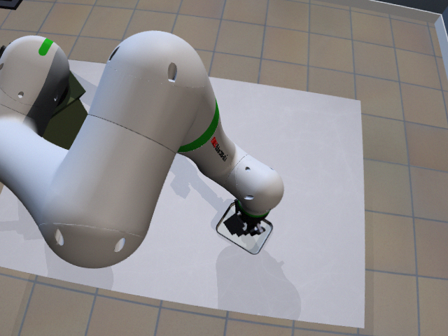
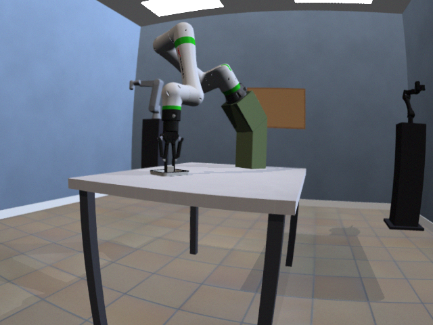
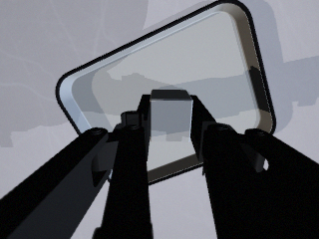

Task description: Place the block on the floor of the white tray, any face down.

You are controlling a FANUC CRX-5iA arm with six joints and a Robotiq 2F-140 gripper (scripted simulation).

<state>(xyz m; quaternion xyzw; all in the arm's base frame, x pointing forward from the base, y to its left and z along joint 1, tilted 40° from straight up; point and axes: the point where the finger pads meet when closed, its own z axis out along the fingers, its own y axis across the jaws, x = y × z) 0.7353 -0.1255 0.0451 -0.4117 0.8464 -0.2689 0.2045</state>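
Now: hand 2 cm above the pale grey block. Round my hand: white tray: 3 cm below.
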